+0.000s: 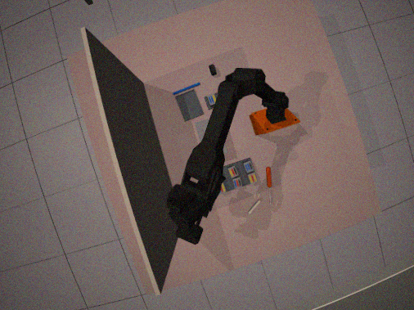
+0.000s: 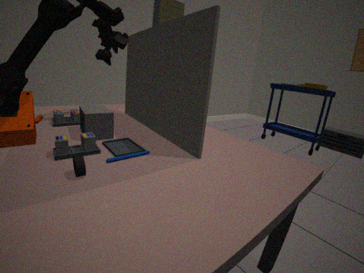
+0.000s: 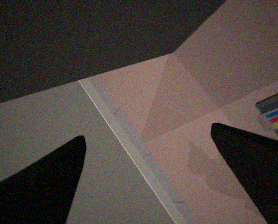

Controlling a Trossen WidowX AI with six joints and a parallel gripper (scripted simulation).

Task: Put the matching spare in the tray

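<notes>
Now: the grey spare 11 cm behind my gripper tip, 6 cm to the right of it and 26 cm below it. The rest, counted from my gripper tip: grey mounted unit (13 cm behind, 23 cm to the right, 25 cm below); then flat dark tray (8 cm behind, 41 cm to the right, 30 cm below); then tall dark panel (12 cm ahead, 24 cm to the right, 8 cm below).
</notes>
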